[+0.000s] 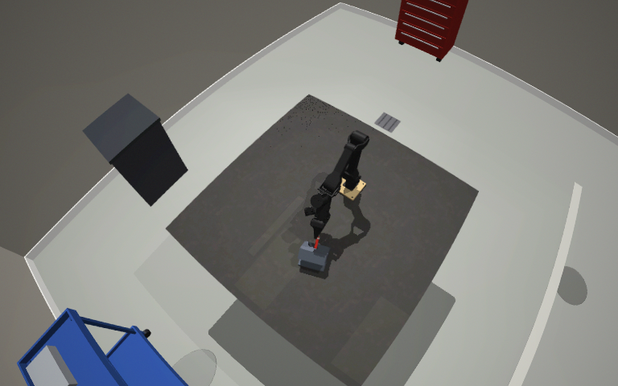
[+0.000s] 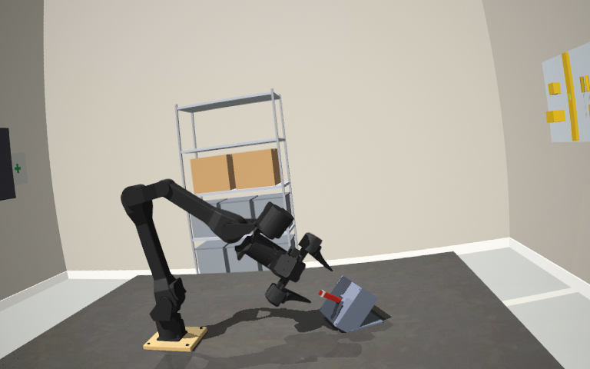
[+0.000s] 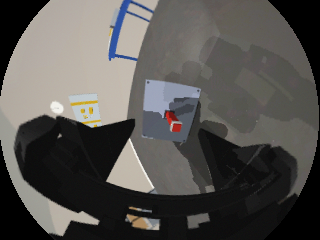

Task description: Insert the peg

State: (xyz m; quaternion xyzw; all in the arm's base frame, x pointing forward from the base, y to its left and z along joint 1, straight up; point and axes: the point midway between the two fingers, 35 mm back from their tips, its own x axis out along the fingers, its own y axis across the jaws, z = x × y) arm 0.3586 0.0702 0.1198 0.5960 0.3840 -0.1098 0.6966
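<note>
My gripper tip is now 1 cm short of the red peg, 1 cm to the right of it and 3 cm above it. Also, from my gripper tip: grey sloped panel (6 cm ahead, 3 cm to the left, 6 cm below).
</note>
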